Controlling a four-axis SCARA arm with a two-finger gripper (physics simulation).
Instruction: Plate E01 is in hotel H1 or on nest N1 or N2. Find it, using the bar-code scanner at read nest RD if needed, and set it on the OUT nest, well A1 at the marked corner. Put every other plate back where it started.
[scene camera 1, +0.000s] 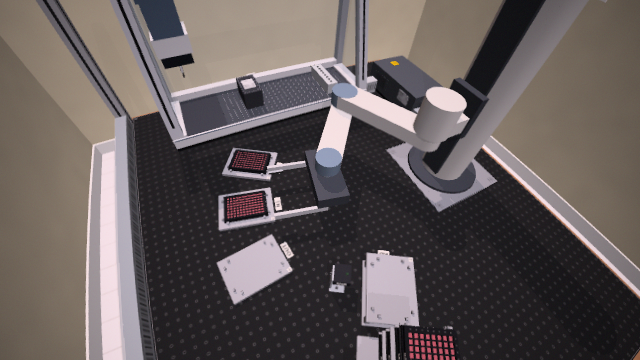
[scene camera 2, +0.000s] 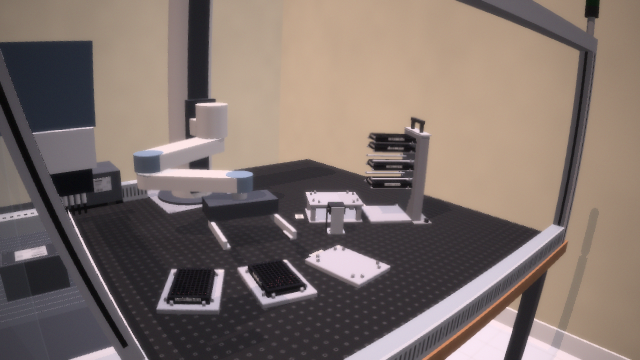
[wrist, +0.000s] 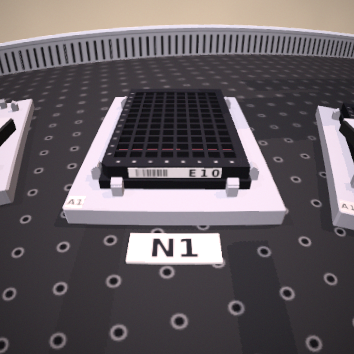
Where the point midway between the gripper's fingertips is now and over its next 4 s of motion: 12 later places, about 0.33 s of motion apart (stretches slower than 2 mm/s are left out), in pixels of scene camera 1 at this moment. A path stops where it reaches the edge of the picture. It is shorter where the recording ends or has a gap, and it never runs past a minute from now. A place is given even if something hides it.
My gripper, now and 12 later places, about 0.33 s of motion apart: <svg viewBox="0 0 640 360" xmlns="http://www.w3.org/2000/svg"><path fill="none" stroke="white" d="M270 191L270 190L270 189L271 185L270 155L271 153L269 140L264 105L263 96L262 98L263 99L267 102L270 102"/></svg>
